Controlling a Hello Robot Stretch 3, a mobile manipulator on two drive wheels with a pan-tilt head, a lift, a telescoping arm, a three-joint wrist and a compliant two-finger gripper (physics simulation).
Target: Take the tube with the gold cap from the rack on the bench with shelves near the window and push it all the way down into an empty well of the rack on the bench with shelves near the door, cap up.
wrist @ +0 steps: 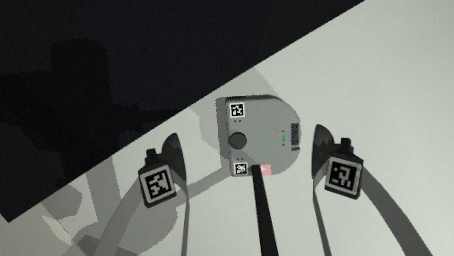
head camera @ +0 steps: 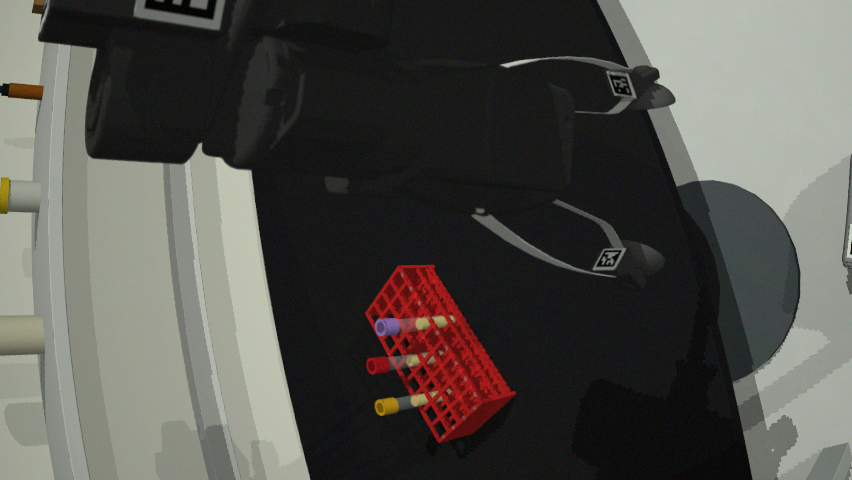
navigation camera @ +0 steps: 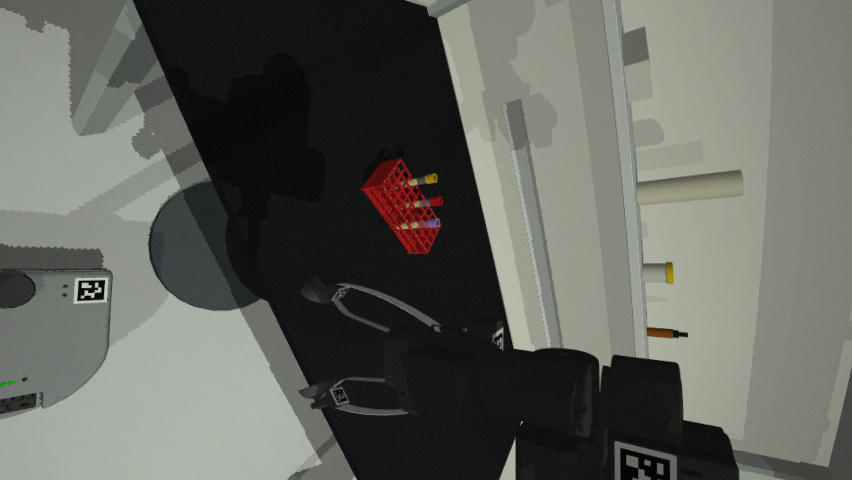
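Seen in the pictures: gripper, fingertip midpoint: (head camera: 655,180) (navigation camera: 308,336); robot's base at its link origin: (navigation camera: 10,288).
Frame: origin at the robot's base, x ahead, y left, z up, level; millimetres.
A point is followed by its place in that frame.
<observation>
A red rack (head camera: 476,418) @[x 245, y -468, z 795 mm] (navigation camera: 383,174) @[x 242, y -465, z 802 mm] stands on the black bench top (head camera: 548,369) @[x 174, y -403, z 762 mm] (navigation camera: 351,77) @[x 438, y -410, z 762 mm] in the head and navigation views. The tube with the gold cap (head camera: 386,406) @[x 233, y -525, z 879 mm] (navigation camera: 431,178) @[x 235, y -525, z 878 mm] stands in it near one end, cap up. A red-capped tube (head camera: 376,364) @[x 189, y -546, z 880 mm] (navigation camera: 436,201) @[x 191, y -544, z 877 mm] and a purple-capped tube (head camera: 387,326) @[x 143, y -534, z 879 mm] (navigation camera: 433,223) @[x 144, y -534, z 877 mm] stand in the same rack. My gripper (head camera: 649,177) @[x -24, y -227, z 912 mm] (navigation camera: 314,341) @[x -24, y -227, z 912 mm] (wrist: 246,147) @[x -24, y -227, z 912 mm] is open and empty, above the bench's front edge and apart from the rack, past its purple-tube end. The other bench's rack does not show.
A dark round stool seat (head camera: 757,274) @[x 92, y -373, z 30 mm] (navigation camera: 184,250) @[x 107, y -361, z 30 mm] sits at the bench's front edge. My base (navigation camera: 53,321) @[x -69, y -69, z 160 mm] (wrist: 265,120) is on the floor. On a shelf behind are a cream cylinder (head camera: 20,335) @[x 212, y -818, z 1252 mm] (navigation camera: 688,186) @[x 217, y -817, z 1311 mm], a yellow-capped bottle (head camera: 23,196) @[x 40, y -893, z 1245 mm] (navigation camera: 655,272) @[x 42, y -893, z 1245 mm] and an orange marker (head camera: 25,91) @[x -122, y -1057, z 1250 mm] (navigation camera: 660,332) @[x -120, y -1058, z 1251 mm].
</observation>
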